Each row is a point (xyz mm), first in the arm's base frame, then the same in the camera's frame.
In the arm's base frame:
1: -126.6 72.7 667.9
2: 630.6 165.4 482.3
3: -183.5 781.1 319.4
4: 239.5 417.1 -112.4
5: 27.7 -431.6 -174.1
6: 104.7 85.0 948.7
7: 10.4 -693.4 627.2
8: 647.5 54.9 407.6
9: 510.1 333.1 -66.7
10: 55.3 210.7 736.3
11: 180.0 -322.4 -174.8
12: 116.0 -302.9 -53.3
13: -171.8 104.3 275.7
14: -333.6 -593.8 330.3
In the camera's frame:
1: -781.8 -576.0 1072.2
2: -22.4 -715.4 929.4
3: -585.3 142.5 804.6
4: -267.9 -295.8 351.8
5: -732.1 -1020.9 185.3
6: -580.2 -665.7 1361.8
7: -891.5 -1337.9 950.2
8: -35.8 -817.8 843.4
9: -42.1 -466.6 398.6
10: -571.2 -511.2 1163.3
11: -553.5 -967.2 203.2
12: -617.0 -939.7 323.4
13: -785.0 -494.5 684.7
14: -1163.0 -1104.9 652.8

